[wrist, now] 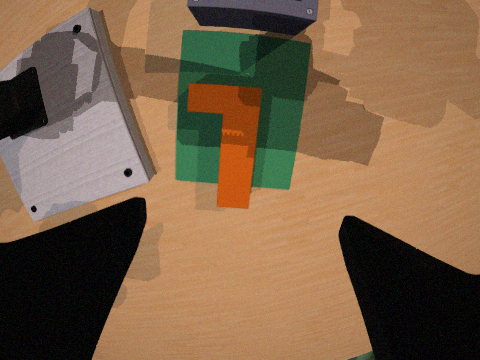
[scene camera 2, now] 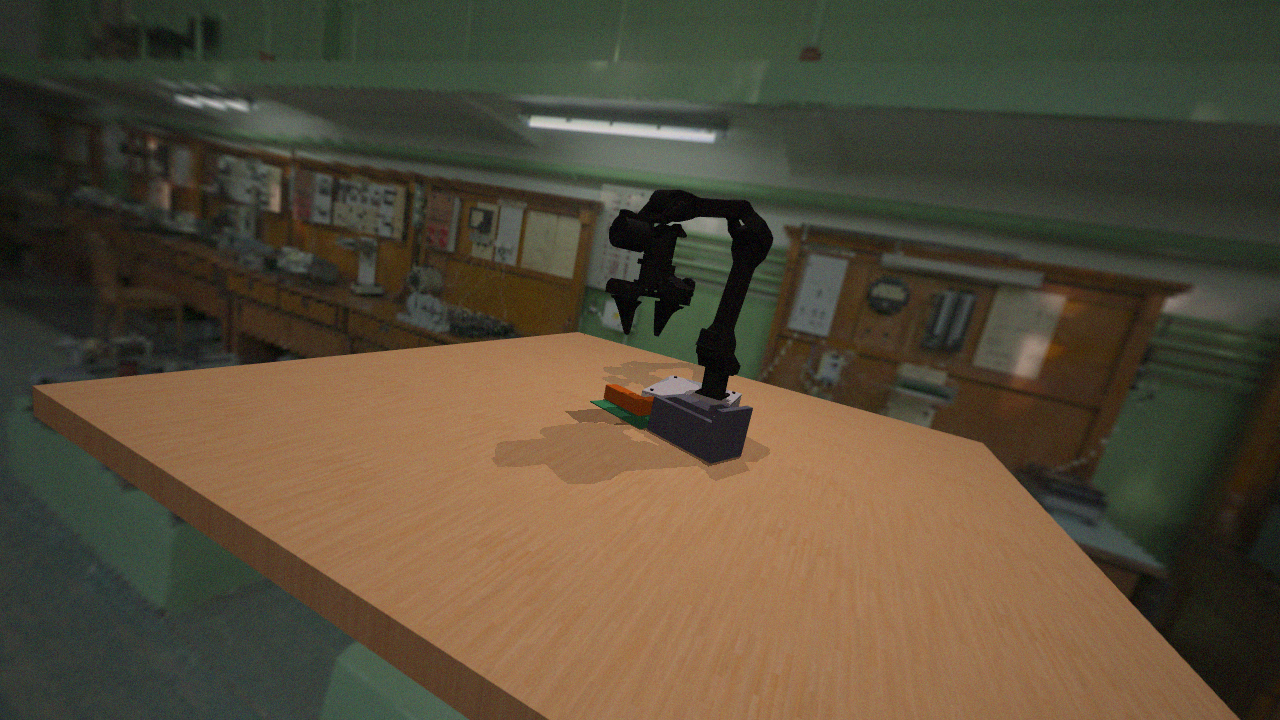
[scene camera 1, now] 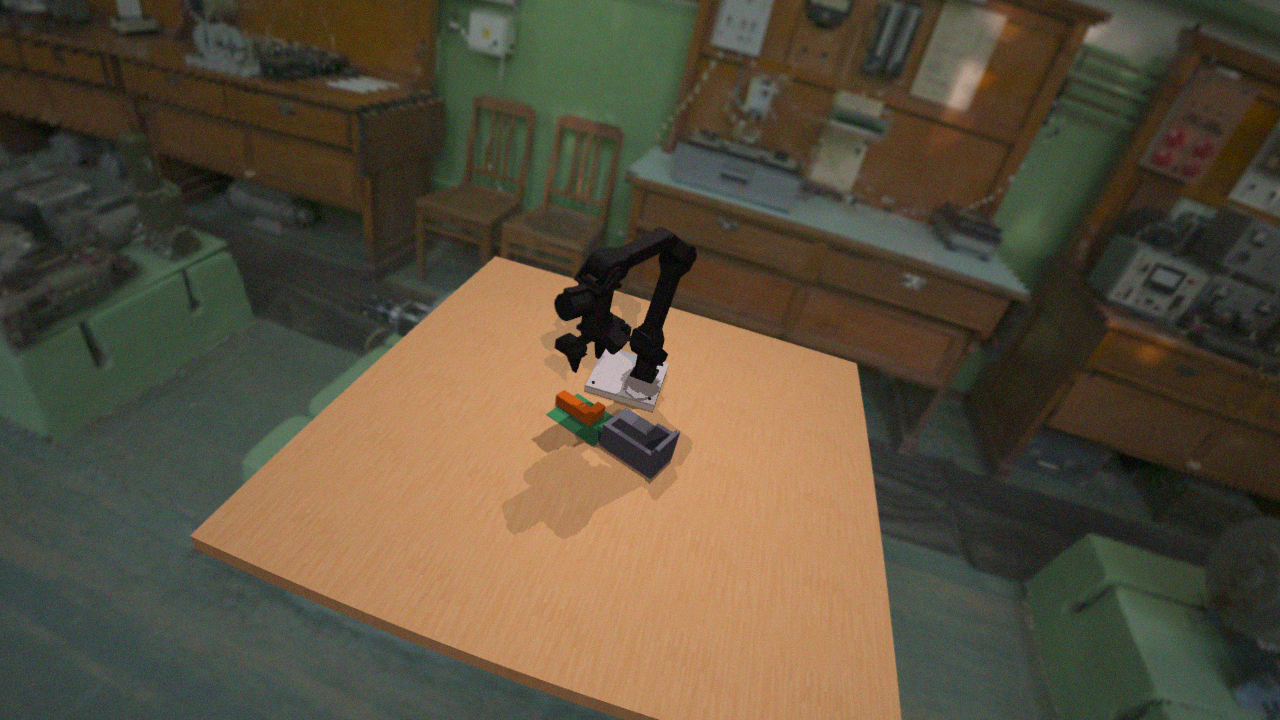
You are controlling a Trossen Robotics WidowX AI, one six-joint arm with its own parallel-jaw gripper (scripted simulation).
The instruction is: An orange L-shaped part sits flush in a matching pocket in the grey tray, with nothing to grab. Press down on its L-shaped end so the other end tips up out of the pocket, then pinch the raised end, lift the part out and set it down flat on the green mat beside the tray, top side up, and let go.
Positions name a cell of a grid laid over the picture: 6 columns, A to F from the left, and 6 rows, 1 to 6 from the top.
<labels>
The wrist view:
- gripper: D4
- orange L-shaped part: D2
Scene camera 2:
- gripper: D3
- orange L-shaped part: C4
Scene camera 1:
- gripper: C4
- orange L-shaped part: C4
</labels>
